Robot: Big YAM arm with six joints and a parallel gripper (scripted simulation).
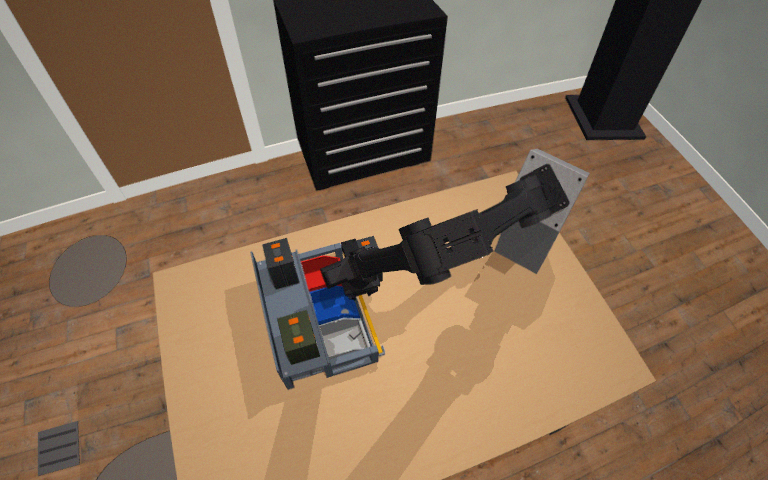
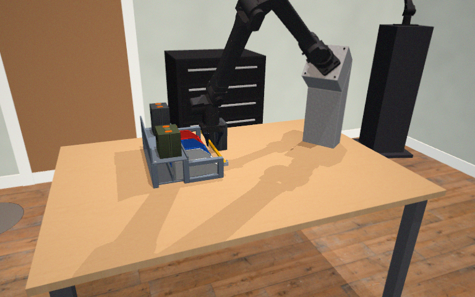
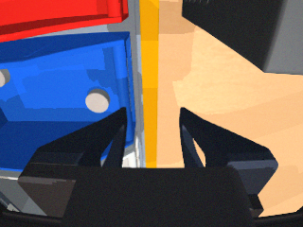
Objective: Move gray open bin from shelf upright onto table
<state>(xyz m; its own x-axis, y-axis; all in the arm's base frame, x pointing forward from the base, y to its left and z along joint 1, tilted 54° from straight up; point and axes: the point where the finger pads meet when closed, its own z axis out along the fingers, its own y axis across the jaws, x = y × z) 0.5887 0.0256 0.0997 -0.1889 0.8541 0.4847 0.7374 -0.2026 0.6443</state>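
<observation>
My hand is 10 mm above the yellow bar. From my hand the other things lie so: blue bin: 100 mm ahead, 30 mm to the left, 20 mm below; gray open bin: 70 mm ahead, 130 mm to the left, 20 mm below; red bin: 130 mm ahead, 80 mm to the right, 20 mm below.
</observation>
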